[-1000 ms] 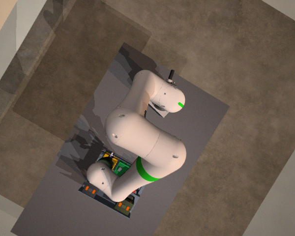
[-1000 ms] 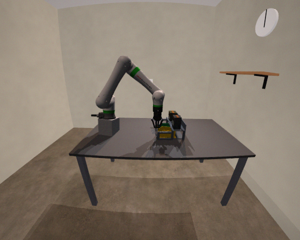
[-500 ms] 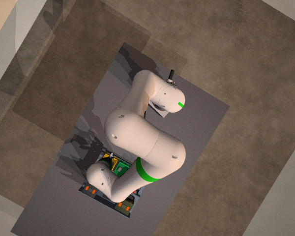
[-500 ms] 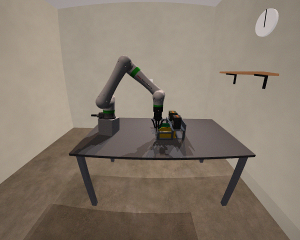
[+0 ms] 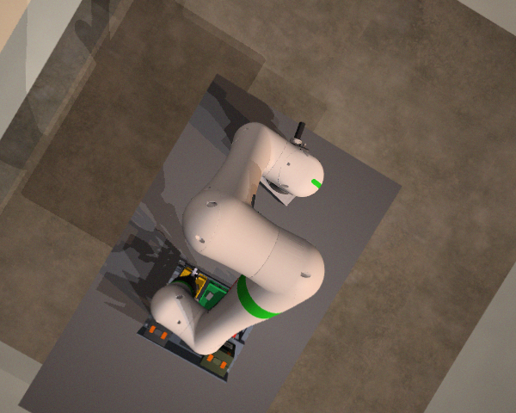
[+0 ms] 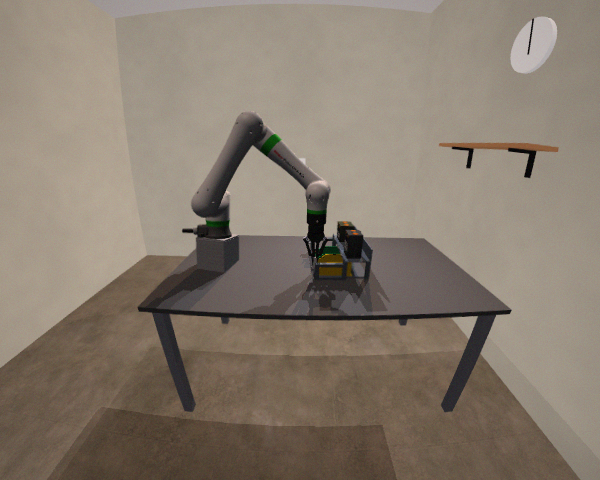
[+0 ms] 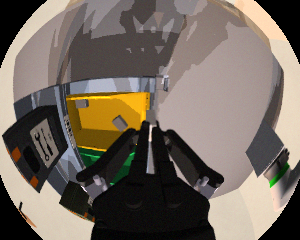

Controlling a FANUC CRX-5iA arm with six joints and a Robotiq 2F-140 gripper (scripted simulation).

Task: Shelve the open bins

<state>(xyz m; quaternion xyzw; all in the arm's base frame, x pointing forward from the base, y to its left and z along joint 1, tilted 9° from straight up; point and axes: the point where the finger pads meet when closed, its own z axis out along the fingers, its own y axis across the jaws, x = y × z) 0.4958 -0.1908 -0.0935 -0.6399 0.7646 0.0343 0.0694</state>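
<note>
Now: hand 9 cm short of the yellow bin, 2 cm to the left of it and 2 cm above it. Also, from my hand: green bin (11 cm ahead, 10 cm to the left, 2 cm below); yellow-marked place (9 cm ahead, 1 cm to the right, 5 cm below); red mark (13 cm ahead, 21 cm to the left, 5 cm below).
</note>
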